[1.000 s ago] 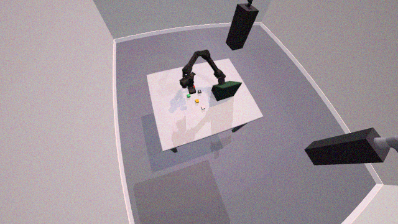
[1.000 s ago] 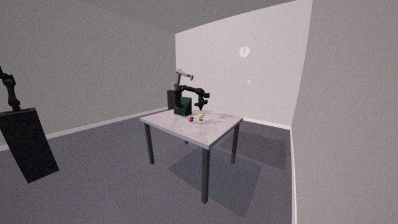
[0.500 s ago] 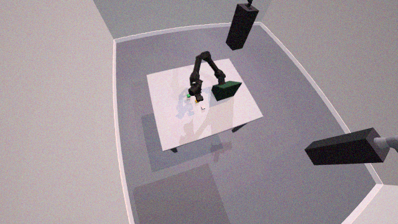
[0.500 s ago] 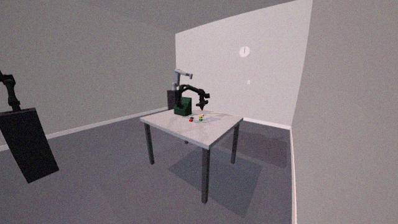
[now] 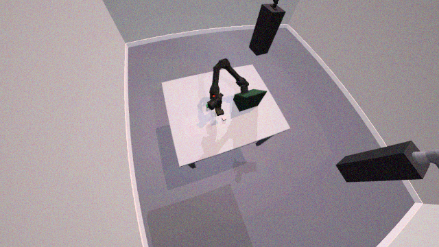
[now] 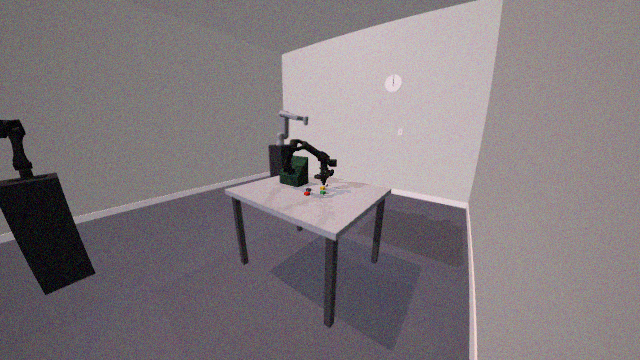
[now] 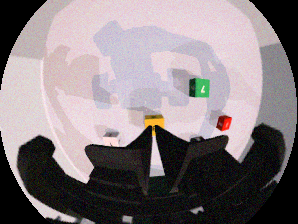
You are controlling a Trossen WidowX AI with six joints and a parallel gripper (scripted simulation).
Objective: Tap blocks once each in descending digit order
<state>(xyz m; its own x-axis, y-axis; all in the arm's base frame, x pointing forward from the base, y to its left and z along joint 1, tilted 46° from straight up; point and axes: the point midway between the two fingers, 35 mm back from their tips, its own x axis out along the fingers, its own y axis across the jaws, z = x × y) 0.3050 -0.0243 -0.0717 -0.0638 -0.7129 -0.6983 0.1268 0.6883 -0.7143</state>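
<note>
Now: the yellow block 10 mm behind my gripper tip and 30 mm below it. From my gripper tip the other things lie so: white block 40 mm behind, 90 mm to the left, 30 mm below; dark block 90 mm behind, 100 mm to the right, 30 mm below; green block 40 mm ahead, 100 mm to the right, 30 mm below.
</note>
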